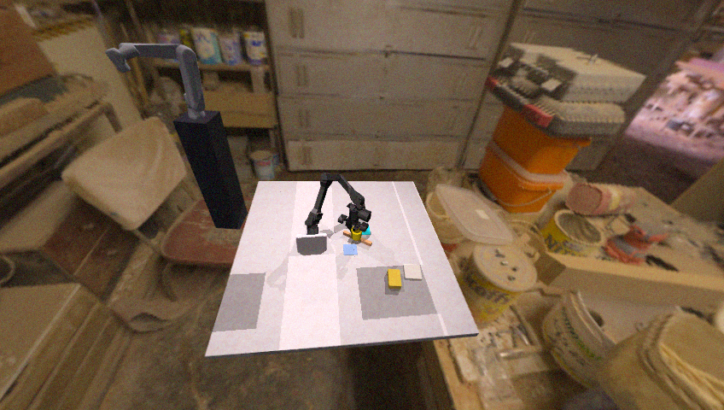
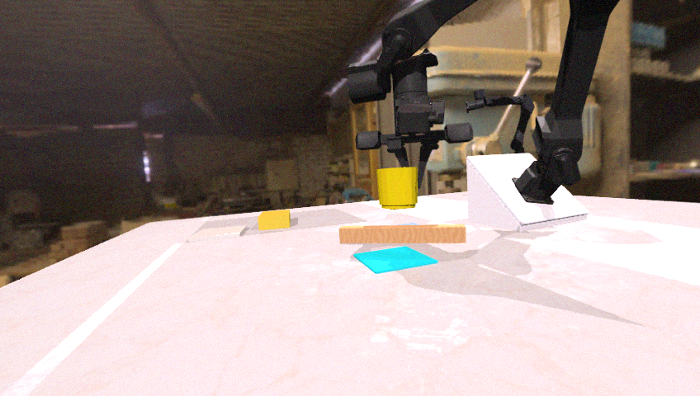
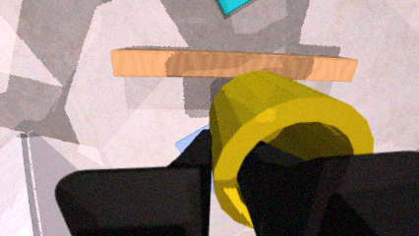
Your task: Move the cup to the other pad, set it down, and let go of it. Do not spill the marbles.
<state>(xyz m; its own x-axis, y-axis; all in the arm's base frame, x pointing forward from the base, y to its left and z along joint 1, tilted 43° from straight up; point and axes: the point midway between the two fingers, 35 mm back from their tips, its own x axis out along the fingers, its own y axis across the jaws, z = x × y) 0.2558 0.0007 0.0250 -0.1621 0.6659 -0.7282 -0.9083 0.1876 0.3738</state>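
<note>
My gripper tip is now 11 cm to the right of the cyan pad, 9 cm above it and 8 cm short of it. Round my gripper tip: yellow cup (2 cm ahead, 1 cm to the right); blue pad (9 cm below, 7 cm to the right, 1 cm behind); wooden bar (8 cm below, 4 cm ahead, 2 cm to the left).
</note>
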